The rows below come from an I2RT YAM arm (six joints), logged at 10 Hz.
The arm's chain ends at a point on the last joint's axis. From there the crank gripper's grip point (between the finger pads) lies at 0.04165 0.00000 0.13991 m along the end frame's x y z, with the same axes.
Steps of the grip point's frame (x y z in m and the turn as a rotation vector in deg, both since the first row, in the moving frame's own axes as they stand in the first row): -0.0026, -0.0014, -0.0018, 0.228, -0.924, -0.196; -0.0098, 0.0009, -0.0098, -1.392, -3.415, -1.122; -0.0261, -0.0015, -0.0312, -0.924, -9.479, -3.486; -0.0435, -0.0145, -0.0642, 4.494, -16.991, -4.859; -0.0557, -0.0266, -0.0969, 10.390, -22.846, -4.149; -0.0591, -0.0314, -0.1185, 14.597, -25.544, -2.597; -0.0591, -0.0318, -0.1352, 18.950, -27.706, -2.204
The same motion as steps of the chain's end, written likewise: -0.0003, -0.0007, -0.0025, 0.228, -0.924, -0.196; -0.0014, -0.0018, -0.0120, -1.392, -3.415, -1.122; -0.0025, -0.0020, -0.0361, -0.924, -9.479, -3.486; -0.0003, -0.0015, -0.0697, 4.494, -16.991, -4.859; 0.0025, 0.0004, -0.0995, 10.390, -22.846, -4.149; 0.0054, 0.0054, -0.1180, 14.597, -25.544, -2.597; 0.0104, 0.0153, -0.1306, 18.950, -27.706, -2.204
